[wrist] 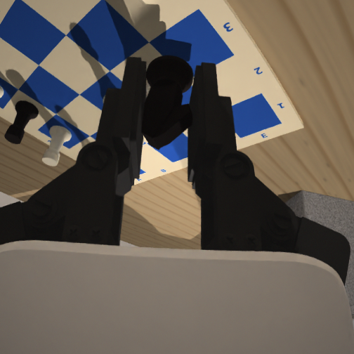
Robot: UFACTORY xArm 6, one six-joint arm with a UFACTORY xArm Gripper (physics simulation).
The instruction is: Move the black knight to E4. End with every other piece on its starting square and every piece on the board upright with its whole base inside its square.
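My gripper is shut on the black knight and holds it above the chessboard. The knight's round base faces away from the wrist camera and its head points towards the camera. The square E4 shows partly at the top edge as a cream square, with a shadow over part of it. Blue E3 lies between E4 and the knight in the view. The fingers and knight hide part of the board.
A black piece and a white piece stand upright near the board's edge at the left. Part of another white piece shows at the left edge. A grey speckled block is at the right. Long shadows cross the board.
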